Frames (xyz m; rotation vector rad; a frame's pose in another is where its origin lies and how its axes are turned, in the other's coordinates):
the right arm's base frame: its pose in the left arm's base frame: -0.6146 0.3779 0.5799 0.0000 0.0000 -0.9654
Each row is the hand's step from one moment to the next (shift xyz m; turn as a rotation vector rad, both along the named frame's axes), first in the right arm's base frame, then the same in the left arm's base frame.
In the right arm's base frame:
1: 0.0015 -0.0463 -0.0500 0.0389 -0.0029 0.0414
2: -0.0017 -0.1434 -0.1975 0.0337 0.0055 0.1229
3: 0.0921 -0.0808 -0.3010 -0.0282 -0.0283 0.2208
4: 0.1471 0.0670 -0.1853 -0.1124 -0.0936 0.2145
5: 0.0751 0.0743 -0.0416 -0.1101 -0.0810 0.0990
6: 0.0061 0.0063 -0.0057 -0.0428 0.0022 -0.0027
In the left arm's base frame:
1: -0.0372 -0.0276 -0.0500 0.0198 -0.0336 0.0414
2: -0.1189 -0.0802 -0.1975 0.0237 -0.0246 0.1229
3: -0.0140 -0.1217 -0.3010 -0.0393 0.0071 0.2208
4: 0.1388 -0.0828 -0.1853 -0.1409 0.0392 0.2145
5: 0.1038 -0.0195 -0.0416 -0.1293 0.0444 0.0990
6: 0.0087 -0.0014 -0.0057 -0.0225 0.0364 -0.0027

